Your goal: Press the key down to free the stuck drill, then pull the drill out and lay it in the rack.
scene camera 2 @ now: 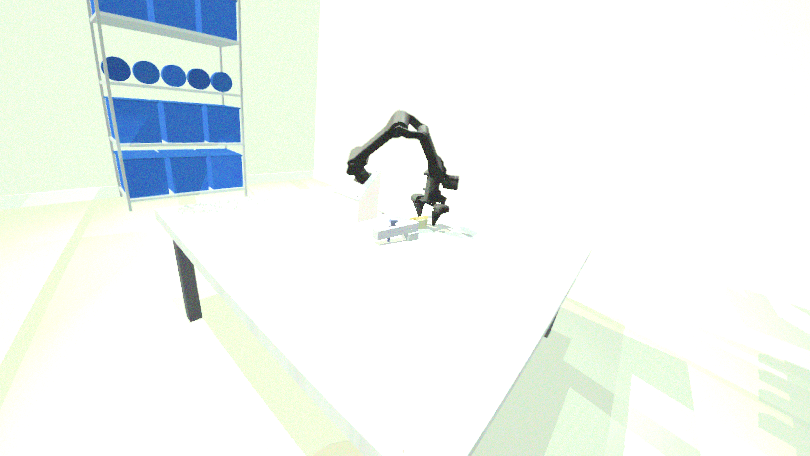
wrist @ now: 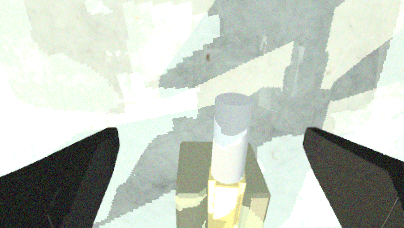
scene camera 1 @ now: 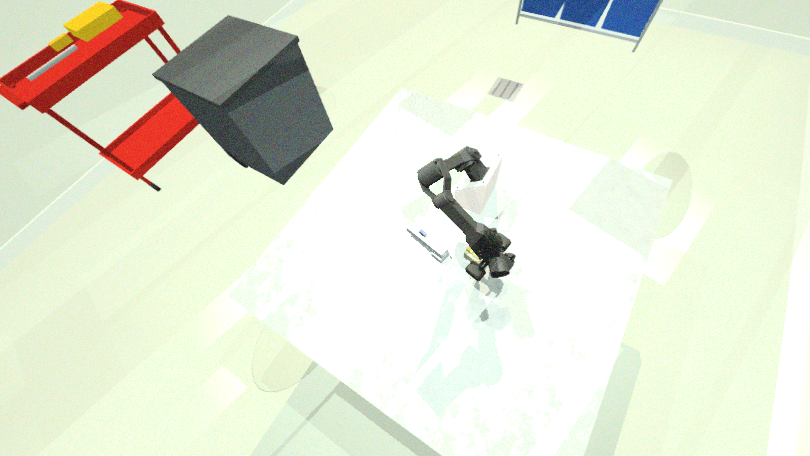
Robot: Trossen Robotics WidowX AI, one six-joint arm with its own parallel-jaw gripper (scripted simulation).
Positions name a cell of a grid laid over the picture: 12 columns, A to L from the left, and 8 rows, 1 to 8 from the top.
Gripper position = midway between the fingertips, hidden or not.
Observation:
My gripper (scene camera 2: G4) is open, holding nothing.
My gripper is seen too in the wrist view (wrist: G5).

